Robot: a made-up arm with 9 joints. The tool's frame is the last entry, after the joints. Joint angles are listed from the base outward.
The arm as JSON. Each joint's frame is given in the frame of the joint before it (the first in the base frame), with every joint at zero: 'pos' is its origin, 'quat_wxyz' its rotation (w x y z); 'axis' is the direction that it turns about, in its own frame. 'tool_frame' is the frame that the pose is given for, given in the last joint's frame.
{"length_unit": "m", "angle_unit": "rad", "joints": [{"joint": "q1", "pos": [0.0, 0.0, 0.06], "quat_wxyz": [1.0, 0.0, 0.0, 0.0], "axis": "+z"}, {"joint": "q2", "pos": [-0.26, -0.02, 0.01], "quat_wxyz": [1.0, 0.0, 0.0, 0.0], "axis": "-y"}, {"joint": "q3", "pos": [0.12, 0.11, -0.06], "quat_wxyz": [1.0, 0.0, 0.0, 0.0], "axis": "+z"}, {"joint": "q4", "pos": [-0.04, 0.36, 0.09], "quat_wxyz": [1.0, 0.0, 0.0, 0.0], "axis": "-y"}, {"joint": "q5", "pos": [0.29, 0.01, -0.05], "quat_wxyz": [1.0, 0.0, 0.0, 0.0], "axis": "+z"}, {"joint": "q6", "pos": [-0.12, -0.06, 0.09], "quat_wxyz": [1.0, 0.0, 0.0, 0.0], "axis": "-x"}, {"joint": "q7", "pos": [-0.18, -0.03, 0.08], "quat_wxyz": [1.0, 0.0, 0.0, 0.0], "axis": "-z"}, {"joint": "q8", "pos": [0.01, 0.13, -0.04], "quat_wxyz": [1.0, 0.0, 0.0, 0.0], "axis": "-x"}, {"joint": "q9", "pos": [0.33, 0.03, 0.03], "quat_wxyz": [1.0, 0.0, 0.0, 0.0], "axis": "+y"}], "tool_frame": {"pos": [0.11, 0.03, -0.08], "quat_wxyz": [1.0, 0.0, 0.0, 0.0]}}
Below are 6 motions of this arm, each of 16 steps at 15 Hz.
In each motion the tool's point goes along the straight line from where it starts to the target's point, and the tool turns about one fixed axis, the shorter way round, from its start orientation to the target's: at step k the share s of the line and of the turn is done. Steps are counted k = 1, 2, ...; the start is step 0. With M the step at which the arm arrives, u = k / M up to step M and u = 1 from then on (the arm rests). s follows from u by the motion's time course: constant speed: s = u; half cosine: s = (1 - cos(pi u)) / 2; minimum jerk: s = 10 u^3 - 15 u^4 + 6 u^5.
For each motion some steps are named. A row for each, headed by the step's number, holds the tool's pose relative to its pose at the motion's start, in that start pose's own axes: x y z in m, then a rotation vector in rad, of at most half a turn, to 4 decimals.
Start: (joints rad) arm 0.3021 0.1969 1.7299 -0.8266 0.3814 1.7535 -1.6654 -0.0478 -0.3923
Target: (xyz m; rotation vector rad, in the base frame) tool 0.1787 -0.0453 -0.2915 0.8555 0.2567 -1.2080
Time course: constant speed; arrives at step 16
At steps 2, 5, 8, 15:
2: -0.0047 -0.0366 -0.0471 -0.1054 0.0117 -0.0004
5: -0.0116 -0.0915 -0.1178 -0.2636 0.0293 -0.0011
8: -0.0186 -0.1464 -0.1884 -0.4217 0.0469 -0.0017
15: -0.0349 -0.2745 -0.3533 -0.7908 0.0879 -0.0032

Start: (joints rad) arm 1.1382 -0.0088 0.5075 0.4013 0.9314 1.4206 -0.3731 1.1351 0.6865
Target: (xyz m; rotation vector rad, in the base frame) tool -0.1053 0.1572 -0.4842 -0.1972 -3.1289 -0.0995
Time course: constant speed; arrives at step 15
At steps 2, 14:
2: -0.0803 0.0421 0.0360 -0.0235 -0.0765 -0.0770
14: -0.5618 0.2949 0.2521 -0.1645 -0.5358 -0.5389

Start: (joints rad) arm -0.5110 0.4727 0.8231 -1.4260 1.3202 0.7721 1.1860 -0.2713 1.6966
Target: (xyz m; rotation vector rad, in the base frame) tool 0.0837 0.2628 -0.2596 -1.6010 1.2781 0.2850
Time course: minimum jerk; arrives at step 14
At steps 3, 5, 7, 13, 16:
3: 0.0039 -0.0069 -0.0086 -0.0446 -0.0261 -0.0582
5: 0.0138 -0.0243 -0.0304 -0.1580 -0.0924 -0.2064
7: 0.0279 -0.0494 -0.0616 -0.3207 -0.1875 -0.4190
13: 0.0557 -0.0985 -0.1228 -0.6393 -0.3738 -0.8352
16: 0.0559 -0.0988 -0.1232 -0.6414 -0.3750 -0.8380

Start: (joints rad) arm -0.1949 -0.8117 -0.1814 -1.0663 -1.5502 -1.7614 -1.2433 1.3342 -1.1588
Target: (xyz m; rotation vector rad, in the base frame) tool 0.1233 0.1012 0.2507 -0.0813 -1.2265 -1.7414
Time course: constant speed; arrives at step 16
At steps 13, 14, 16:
13: -0.4446 -0.5270 -0.2092 0.1610 0.4032 -1.9214
14: -0.4788 -0.5675 -0.2253 0.1734 0.4343 -2.0692
16: -0.5472 -0.6486 -0.2575 0.1982 0.4963 -2.3648

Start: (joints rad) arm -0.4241 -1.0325 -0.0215 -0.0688 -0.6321 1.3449 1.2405 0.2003 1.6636
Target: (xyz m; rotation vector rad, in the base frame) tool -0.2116 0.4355 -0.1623 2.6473 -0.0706 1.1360
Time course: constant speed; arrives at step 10
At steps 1, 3, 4, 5, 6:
1: 0.0216 0.0151 -0.0410 0.0223 -0.1264 -0.1169
3: 0.0649 0.0454 -0.1229 0.0668 -0.3793 -0.3507
4: 0.0865 0.0605 -0.1639 0.0890 -0.5057 -0.4675
5: 0.1081 0.0756 -0.2049 0.1113 -0.6322 -0.5844
6: 0.1298 0.0908 -0.2458 0.1335 -0.7586 -0.7013

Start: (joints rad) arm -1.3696 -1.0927 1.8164 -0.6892 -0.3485 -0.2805 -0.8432 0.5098 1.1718
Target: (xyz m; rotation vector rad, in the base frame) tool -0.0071 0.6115 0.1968 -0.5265 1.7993 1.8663
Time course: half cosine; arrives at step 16
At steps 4, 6, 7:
4: 0.0275 -0.0360 -0.0225 -0.0074 0.1486 0.0447
6: 0.0580 -0.0758 -0.0473 -0.0156 0.3132 0.0943
7: 0.0757 -0.0988 -0.0617 -0.0203 0.4084 0.1229

